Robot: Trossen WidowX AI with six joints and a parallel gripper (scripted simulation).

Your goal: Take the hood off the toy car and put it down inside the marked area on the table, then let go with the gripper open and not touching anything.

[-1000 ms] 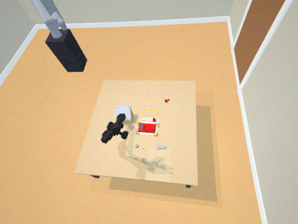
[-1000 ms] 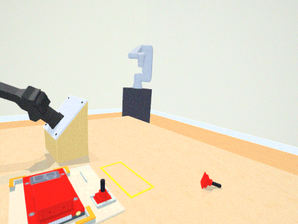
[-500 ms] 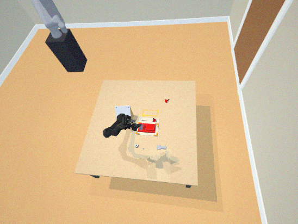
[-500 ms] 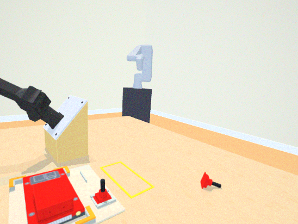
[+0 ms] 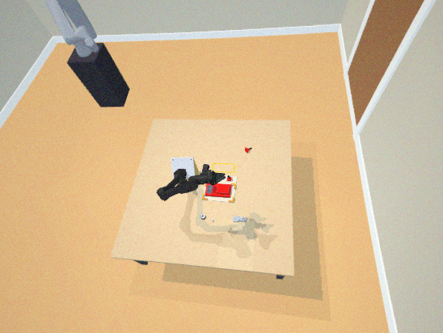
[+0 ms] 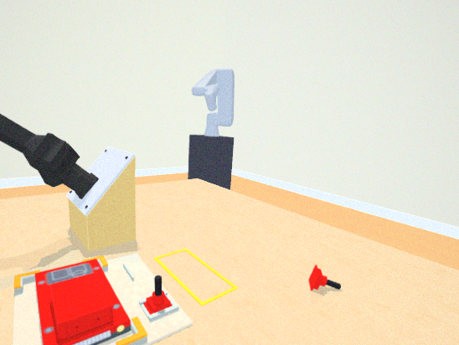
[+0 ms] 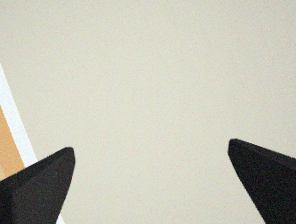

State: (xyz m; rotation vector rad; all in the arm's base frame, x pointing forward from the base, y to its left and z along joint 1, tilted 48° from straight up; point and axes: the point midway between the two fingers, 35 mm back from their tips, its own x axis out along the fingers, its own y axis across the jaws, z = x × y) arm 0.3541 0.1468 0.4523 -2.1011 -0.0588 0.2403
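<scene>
My gripper tip is 80 mm past the hood, 140 mm to the right of it and 490 mm above it.
</scene>
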